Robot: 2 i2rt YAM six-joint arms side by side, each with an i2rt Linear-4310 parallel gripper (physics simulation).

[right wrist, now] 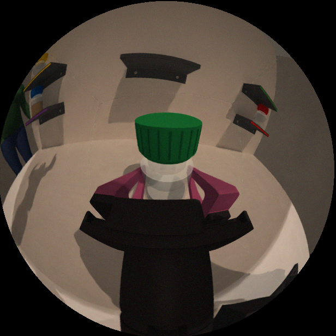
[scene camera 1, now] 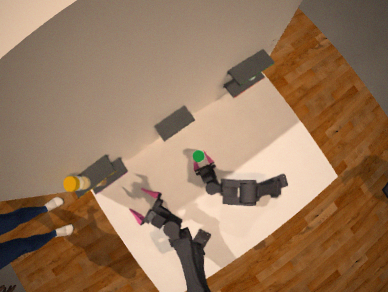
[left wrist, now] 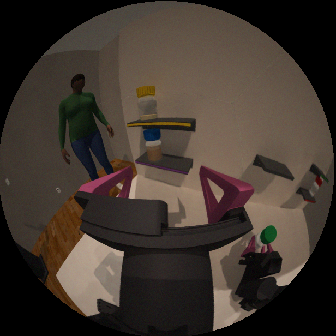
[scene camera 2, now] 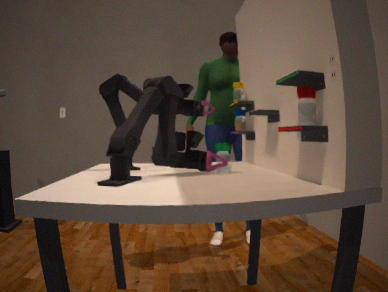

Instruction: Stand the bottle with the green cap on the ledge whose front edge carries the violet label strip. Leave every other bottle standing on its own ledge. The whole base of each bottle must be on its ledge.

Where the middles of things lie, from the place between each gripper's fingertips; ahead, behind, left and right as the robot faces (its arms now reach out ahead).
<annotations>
The plain ledge (scene camera 1: 181,118) is 320 mm to the right of my left hand, 140 mm ahead of it and 30 mm below it. Round my left hand: green-strip ledge (scene camera 1: 248,68) (720 mm to the right, 110 mm ahead, 40 mm above); then green-capped bottle (right wrist: 167,140) (320 mm to the right, 200 mm below, 20 mm behind).
My right hand is 2 cm below the green-capped bottle, 1 cm to the right of it and 1 cm past it. Round my right hand: green-strip ledge (39 cm to the right, 25 cm above, 12 cm ahead); plain ledge (18 cm above, 15 cm ahead, 1 cm to the left).
</annotations>
